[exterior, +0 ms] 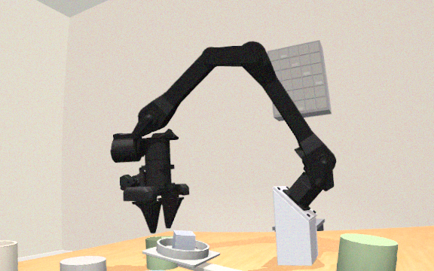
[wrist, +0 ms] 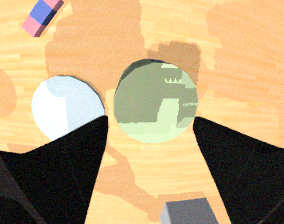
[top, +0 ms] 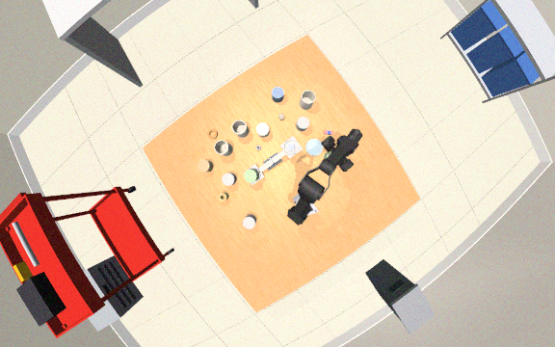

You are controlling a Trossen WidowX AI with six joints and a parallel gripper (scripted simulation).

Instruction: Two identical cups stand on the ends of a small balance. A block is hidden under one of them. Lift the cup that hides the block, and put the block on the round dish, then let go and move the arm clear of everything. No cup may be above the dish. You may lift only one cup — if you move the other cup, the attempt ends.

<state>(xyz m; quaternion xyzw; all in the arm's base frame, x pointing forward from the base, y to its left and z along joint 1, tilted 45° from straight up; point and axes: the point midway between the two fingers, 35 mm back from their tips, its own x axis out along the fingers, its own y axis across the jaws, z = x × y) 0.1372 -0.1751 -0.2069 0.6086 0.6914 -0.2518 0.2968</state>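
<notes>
Right now my gripper tip is 1 cm past the green cup, 2 cm to the left of it and 4 cm above it. The rest, counted from my gripper tip: grey block: 16 cm ahead, 17 cm to the left, 1 cm above; pale blue round dish: 9 cm ahead, 4 cm to the left, 8 cm below; pink block: 12 cm ahead, 8 cm to the right, 8 cm below.
</notes>
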